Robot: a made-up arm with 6 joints.
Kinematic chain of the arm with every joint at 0, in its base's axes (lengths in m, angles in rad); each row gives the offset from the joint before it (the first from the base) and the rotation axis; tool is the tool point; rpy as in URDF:
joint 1: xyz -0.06 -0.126 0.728 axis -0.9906 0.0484 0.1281
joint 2: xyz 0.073 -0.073 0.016 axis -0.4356 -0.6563 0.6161
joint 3: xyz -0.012 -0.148 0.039 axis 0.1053 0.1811 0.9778
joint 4: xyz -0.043 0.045 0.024 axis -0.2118 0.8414 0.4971
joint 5: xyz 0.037 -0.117 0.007 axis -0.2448 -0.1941 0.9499
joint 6: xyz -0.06 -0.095 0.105 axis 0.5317 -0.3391 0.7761
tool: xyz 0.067 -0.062 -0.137 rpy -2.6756 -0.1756 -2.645
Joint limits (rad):
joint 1: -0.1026..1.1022
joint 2: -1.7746..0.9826
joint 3: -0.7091..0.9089
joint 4: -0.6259..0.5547
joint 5: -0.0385..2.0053
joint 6: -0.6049..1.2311
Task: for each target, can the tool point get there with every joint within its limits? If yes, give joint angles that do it. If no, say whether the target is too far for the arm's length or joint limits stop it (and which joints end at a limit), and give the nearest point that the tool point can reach.
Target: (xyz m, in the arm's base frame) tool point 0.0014 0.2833 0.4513
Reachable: no: joint limits stop it (at a limit: joint 1, joint 2, joint 3, joint 6) | nearest point 0.0727 0.0641 0.7422 | short by 0.371 m
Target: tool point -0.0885 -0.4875 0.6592
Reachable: yes | joints 0.0737 -0.9664 0.4665 0.1062 0.1223 0.2312
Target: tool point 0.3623 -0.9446 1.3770
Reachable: no: too far | nearest point 0.1531 -0.5248 1.0429 | short by 0.576 m
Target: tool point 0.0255 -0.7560 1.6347
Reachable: no: too far | nearest point 0.0273 -0.4313 1.1582 | short by 0.577 m
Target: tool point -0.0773 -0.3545 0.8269
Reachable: yes | joints 0.3656 -1.3759 0.6653 -0.3431 1.3515 0.8973
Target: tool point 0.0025 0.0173 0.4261
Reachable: no: joint limits stop it (at a limit: joint 1, joint 2, joint 3, joint 4) | nearest point -0.0176 -0.2406 0.5363 | short by 0.281 m
